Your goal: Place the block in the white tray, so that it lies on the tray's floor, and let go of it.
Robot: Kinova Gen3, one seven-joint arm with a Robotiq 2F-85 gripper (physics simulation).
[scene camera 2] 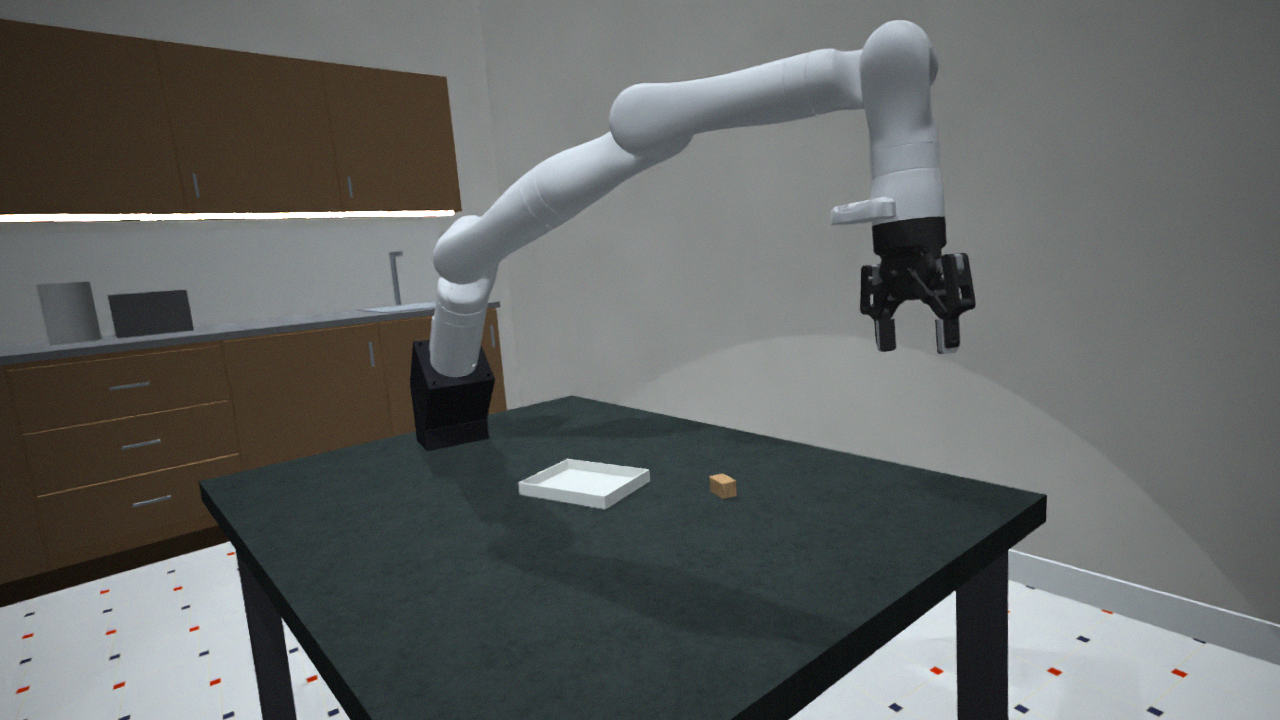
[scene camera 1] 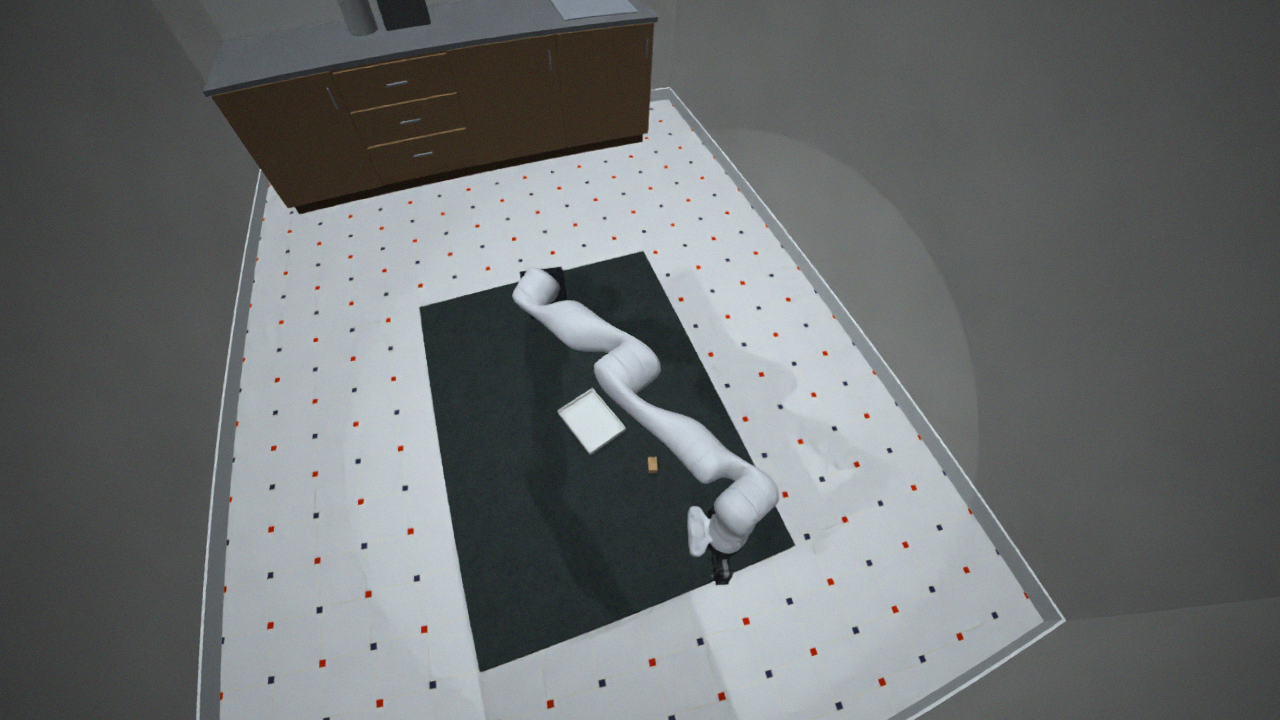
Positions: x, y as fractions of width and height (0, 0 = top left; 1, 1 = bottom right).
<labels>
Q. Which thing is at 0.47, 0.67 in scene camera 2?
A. A white tray.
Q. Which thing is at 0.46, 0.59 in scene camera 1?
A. A white tray.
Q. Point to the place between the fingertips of my gripper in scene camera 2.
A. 0.72, 0.49
</labels>
